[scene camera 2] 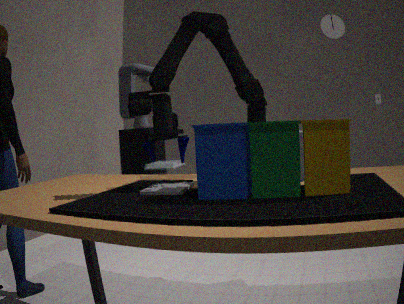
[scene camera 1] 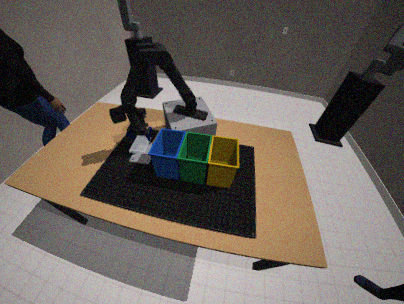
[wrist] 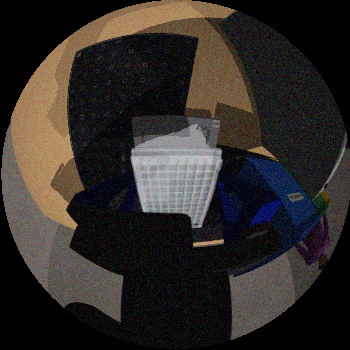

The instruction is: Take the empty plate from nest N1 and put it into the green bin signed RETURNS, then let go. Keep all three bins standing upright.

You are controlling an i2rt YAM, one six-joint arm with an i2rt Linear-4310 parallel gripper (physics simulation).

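Places are measured from the arm's base along level axes (x back, y right, z up), in centimetres.
Pixels of known places: gripper, between the fingertips: (scene camera 2: 168, 164) (scene camera 1: 142, 140) (wrist: 175, 173); arm's base, origin of its link: (scene camera 1: 190, 112).
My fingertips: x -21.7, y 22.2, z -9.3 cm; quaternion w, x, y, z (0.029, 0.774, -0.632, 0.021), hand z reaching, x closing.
Note:
Ahead of a thing's pixels: the offset from my fingertips to its top centre. Level surfaces: height alone.
The pale plate {dx -3.4, dy -0.6, dz +1.2 cm} (scene camera 1: 139, 144) (scene camera 2: 164, 165) (wrist: 175, 172) with a grid of wells is held roughly level above the nest {dx -3.2, dy -0.9, dz -5.6 cm} (scene camera 1: 141, 158) (scene camera 2: 167, 189), left of the bins. My gripper (scene camera 1: 140, 138) (scene camera 2: 167, 160) (wrist: 175, 173) is shut on the plate, with one blue finger at each side. The nest's grey surface {dz -5.9 cm} (wrist: 172, 122), with a small label, shows beneath the plate in the wrist view. The green bin {dx -5.6, dy -33.5, dz +10.9 cm} (scene camera 1: 195, 169) (scene camera 2: 275, 160) stands upright between the blue bin {dx -7.0, dy -20.4, dz +10.9 cm} (scene camera 1: 166, 166) (scene camera 2: 222, 162) (wrist: 282, 182) and the yellow bin {dx -4.3, dy -46.6, dz +10.9 cm} (scene camera 1: 221, 176) (scene camera 2: 327, 157). The RETURNS sign is not readable.
The bins stand in a row on the black mat {dz -7.1 cm} (scene camera 1: 165, 205) (scene camera 2: 225, 215) (wrist: 105, 95), the blue one nearest the gripper. The arm's grey base box (scene camera 1: 172, 117) is behind them on the wooden table {dz -8.4 cm} (scene camera 1: 295, 215). A person (scene camera 1: 25, 80) (scene camera 2: 12, 125) stands at the left.

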